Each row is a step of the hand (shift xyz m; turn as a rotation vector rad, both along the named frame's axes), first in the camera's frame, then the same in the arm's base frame.
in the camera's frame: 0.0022 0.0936 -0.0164 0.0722 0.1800 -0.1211
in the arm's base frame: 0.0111 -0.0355 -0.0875 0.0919 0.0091 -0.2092
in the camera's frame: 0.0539 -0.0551 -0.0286 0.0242 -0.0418 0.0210
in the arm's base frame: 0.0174 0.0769 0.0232 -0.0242 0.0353 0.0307
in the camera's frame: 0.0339 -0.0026 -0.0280 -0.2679 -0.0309 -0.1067
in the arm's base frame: 0.0192 0.0364 -0.0157 0.1691 -0.2011 0.1228
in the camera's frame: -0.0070 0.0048 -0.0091 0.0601 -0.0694 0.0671
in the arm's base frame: 0.0103 -0.0064 -0.0027 -0.0763 0.0698 0.0474
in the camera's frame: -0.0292 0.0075 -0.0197 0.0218 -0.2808 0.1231
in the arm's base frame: 0.0258 -0.0251 0.0024 -0.1117 0.1169 0.2614
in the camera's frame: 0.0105 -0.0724 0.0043 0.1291 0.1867 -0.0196
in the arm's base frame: -0.0034 0.0398 0.0614 -0.0205 0.0362 -0.2240
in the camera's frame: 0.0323 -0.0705 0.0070 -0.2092 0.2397 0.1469
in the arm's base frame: -0.0113 0.0576 0.0511 -0.1034 -0.3169 -0.1082
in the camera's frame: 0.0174 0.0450 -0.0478 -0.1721 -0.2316 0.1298
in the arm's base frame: 0.0401 0.0051 -0.0546 -0.0740 -0.0762 0.2980
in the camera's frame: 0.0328 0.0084 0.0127 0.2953 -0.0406 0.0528
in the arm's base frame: -0.0206 0.0227 -0.0192 -0.1201 0.2668 -0.0776
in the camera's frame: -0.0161 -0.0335 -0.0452 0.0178 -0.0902 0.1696
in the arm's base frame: 0.0492 0.0093 0.0302 -0.1646 0.0215 0.0983
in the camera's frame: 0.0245 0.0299 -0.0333 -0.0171 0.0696 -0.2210
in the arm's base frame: 0.0250 0.0151 -0.0418 0.2152 -0.0018 -0.0875
